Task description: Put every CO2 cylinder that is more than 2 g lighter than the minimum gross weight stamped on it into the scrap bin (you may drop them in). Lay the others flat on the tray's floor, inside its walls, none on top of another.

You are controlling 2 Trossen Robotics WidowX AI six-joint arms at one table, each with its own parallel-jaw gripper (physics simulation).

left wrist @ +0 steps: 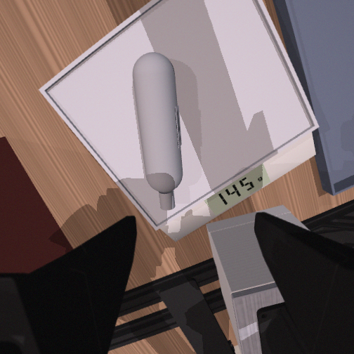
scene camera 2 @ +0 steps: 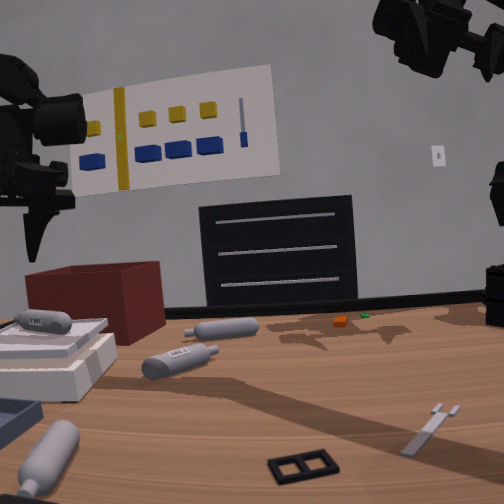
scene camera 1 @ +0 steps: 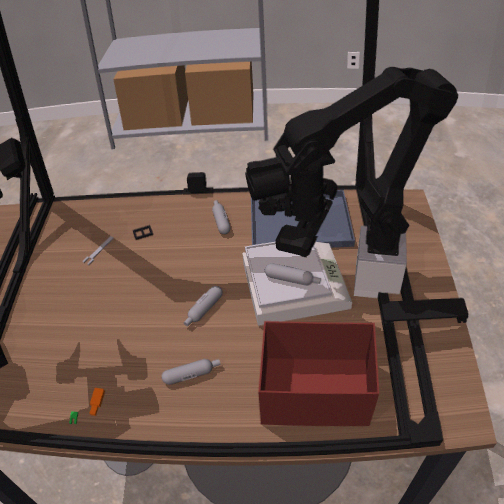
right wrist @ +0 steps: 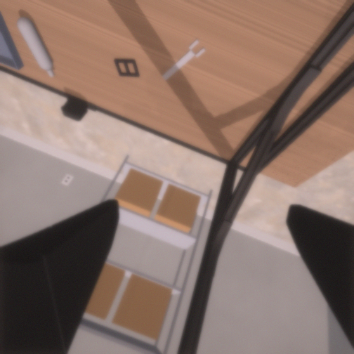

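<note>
A grey cylinder [scene camera 1: 288,274] [scene camera 2: 45,321] [left wrist: 157,120] lies on the white scale [scene camera 1: 300,311] [scene camera 2: 45,384] [left wrist: 295,151], whose display reads 145 g. Its label is too small to read surely. Three more cylinders lie on the table: one [scene camera 1: 204,305] [scene camera 2: 176,361] left of the scale, one [scene camera 1: 187,372] [scene camera 2: 226,328] left of the red bin [scene camera 1: 318,407] [scene camera 2: 142,300] [left wrist: 25,215], one [scene camera 1: 221,218] [scene camera 2: 49,457] [right wrist: 35,45] beside the blue tray [scene camera 1: 342,215] [left wrist: 325,65] [right wrist: 7,45]. My left gripper [left wrist: 195,222] is open and empty above the scale. My right gripper [right wrist: 202,210] is open and empty, away from the cylinders.
A black two-window frame [scene camera 1: 143,232] [scene camera 2: 303,466] [right wrist: 127,67] and a grey fork-like tool [scene camera 1: 98,250] [scene camera 2: 430,431] [right wrist: 184,60] lie at the back left in scene camera 1. An orange piece [scene camera 1: 97,401] [scene camera 2: 340,321] and a green piece [scene camera 1: 74,417] [scene camera 2: 365,315] lie near the front left.
</note>
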